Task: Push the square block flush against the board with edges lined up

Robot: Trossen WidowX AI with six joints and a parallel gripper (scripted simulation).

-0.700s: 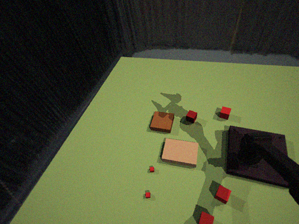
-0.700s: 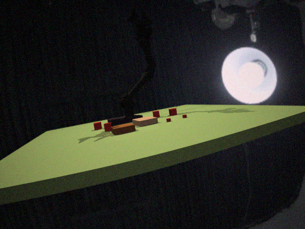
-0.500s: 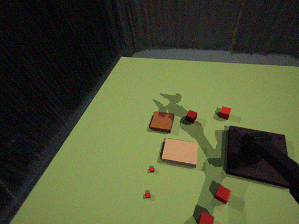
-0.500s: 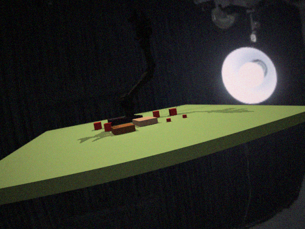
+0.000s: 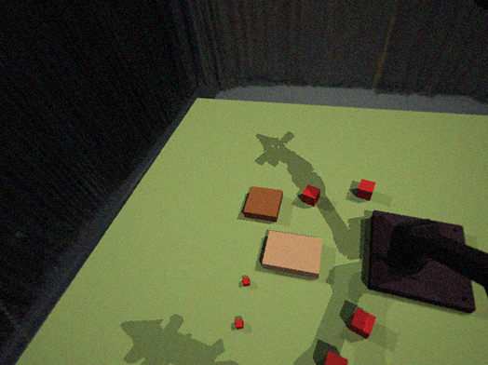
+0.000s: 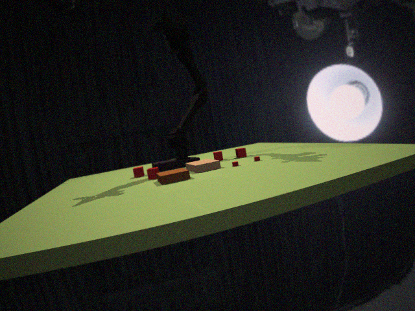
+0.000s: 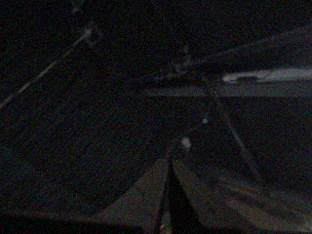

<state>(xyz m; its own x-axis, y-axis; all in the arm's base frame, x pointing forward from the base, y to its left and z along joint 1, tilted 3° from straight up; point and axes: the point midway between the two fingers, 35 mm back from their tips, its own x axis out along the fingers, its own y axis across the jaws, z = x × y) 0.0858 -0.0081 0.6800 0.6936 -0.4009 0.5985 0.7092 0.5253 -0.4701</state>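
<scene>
Now: the square block 280 mm ahead of my gripper tip, 140 mm to the right of it and 720 mm below it. The rest, counted from my gripper tip: board: 180 mm ahead, 10 mm to the left, 720 mm below.
</scene>
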